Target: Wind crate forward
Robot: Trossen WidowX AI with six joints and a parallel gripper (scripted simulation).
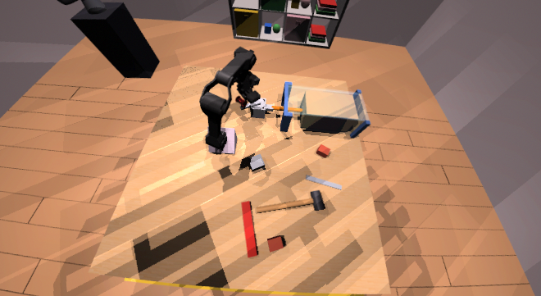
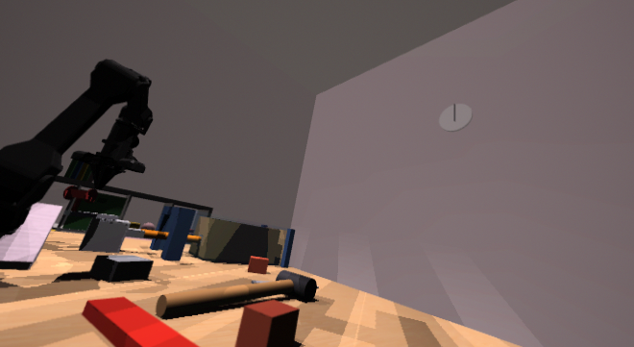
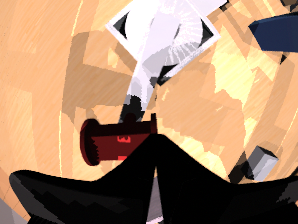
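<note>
Now: the red grip 4 cm below my gripper tip, 3 cm behind it and 1 cm to the left of it. From my gripper tip the other things lie so: blue steel frame: 22 cm ahead, 6 cm below, 4 cm to the left; winch: 14 cm below, 5 cm ahead, 4 cm to the left; winch handle: 7 cm below, 2 cm to the left, 1 cm ahead.
</note>
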